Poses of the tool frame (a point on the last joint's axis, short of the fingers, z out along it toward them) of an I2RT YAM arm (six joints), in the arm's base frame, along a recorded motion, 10 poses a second.
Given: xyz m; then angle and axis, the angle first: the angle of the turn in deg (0 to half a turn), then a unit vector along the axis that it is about.
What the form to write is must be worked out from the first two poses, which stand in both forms.
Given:
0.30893 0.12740 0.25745 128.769 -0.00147 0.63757 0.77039
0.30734 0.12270 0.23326 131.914 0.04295 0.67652 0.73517
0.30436 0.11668 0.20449 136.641 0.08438 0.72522 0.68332
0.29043 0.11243 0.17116 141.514 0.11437 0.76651 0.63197
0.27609 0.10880 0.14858 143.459 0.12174 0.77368 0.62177
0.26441 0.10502 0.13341 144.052 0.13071 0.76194 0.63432
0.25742 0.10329 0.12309 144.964 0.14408 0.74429 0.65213
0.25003 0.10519 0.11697 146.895 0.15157 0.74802 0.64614
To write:
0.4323 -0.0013 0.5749 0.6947 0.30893 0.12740 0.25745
0.4074 0.0392 0.6178 0.6714 0.30734 0.12270 0.23326
0.3694 0.0784 0.6739 0.6350 0.30436 0.11668 0.20449
0.3296 0.1080 0.7237 0.5967 0.29043 0.11243 0.17116
0.3135 0.1156 0.7347 0.5904 0.27609 0.10880 0.14858
0.3086 0.1243 0.7248 0.6034 0.26441 0.10502 0.13341
0.3010 0.1374 0.7098 0.6219 0.25742 0.10329 0.12309
0.2849 0.1453 0.7170 0.6194 0.25003 0.10519 0.11697

